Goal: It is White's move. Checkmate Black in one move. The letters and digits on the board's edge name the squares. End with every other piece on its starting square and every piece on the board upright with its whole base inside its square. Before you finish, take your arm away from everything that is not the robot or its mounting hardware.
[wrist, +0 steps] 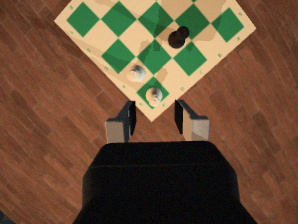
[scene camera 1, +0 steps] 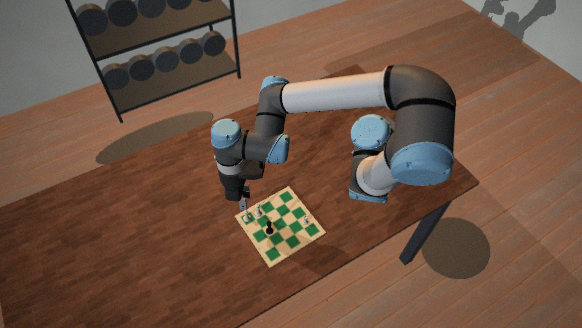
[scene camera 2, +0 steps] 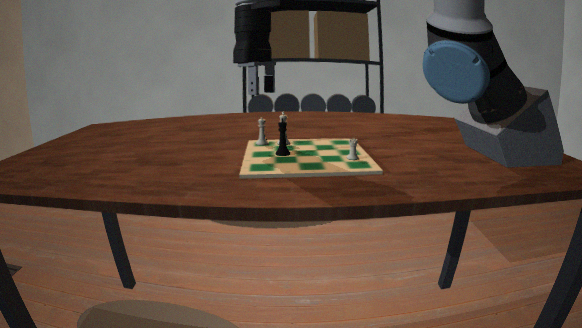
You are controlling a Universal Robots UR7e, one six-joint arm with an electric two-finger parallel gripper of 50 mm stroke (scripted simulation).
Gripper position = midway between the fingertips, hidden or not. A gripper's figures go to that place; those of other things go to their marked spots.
The gripper (wrist: 155, 110): 0.16 m from the lens. A chessboard (wrist: 115, 43) is 0.27 m from the lens.
